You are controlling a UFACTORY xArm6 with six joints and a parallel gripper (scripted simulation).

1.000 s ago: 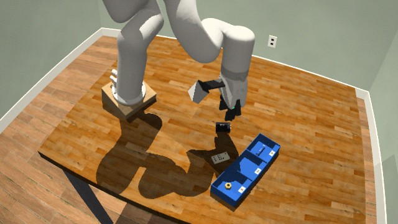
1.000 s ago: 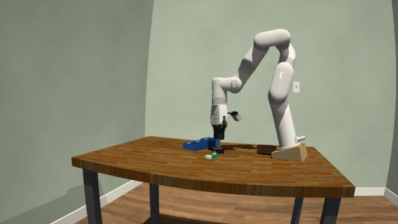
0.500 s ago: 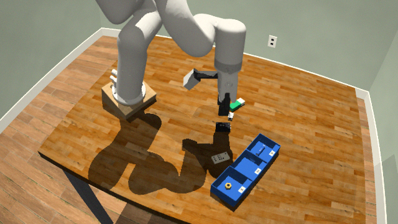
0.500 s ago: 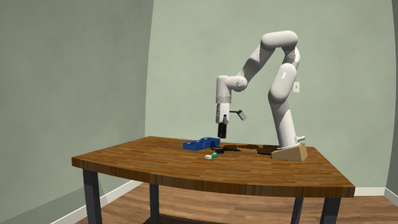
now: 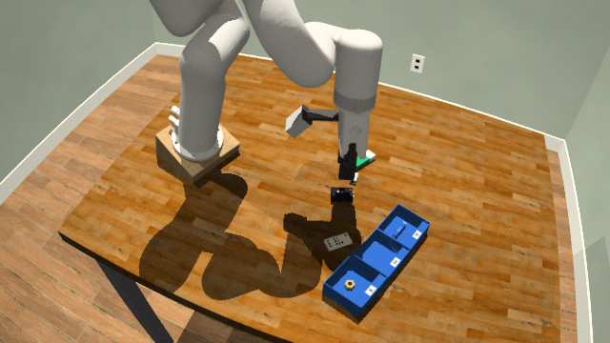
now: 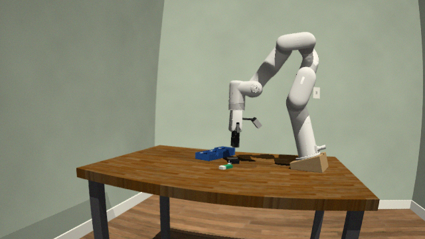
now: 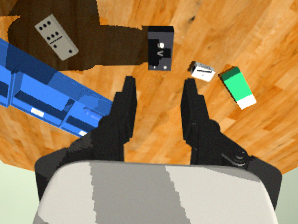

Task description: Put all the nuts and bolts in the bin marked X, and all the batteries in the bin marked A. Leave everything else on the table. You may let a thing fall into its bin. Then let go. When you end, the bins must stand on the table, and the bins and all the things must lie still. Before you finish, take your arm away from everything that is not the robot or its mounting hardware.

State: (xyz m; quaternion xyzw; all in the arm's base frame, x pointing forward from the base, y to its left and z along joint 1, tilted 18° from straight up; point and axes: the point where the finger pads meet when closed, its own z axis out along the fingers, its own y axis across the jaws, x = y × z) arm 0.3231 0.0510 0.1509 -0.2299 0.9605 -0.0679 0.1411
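My hand is 1 cm short of the black block battery and 9 cm above it. Round my hand: white eraser (13 cm to the left, 9 cm below); then white domino (4 cm ahead, 11 cm to the right, 9 cm below); then grey piece (6 cm to the left, 9 cm below).
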